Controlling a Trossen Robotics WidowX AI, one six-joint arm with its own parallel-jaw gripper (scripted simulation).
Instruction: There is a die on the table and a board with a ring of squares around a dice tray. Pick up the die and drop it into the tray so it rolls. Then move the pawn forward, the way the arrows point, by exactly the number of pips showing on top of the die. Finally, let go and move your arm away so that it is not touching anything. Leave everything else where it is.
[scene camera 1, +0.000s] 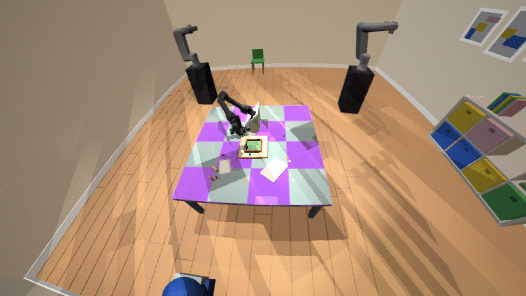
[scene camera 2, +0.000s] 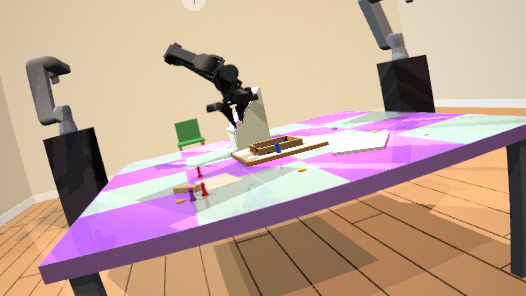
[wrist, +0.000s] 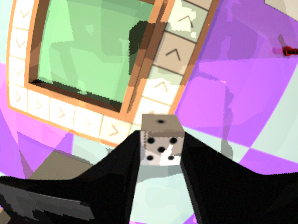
My gripper (scene camera 2: 238, 126) holds a pale die (wrist: 162, 137).
My gripper shows as well in the wrist view (wrist: 159, 135).
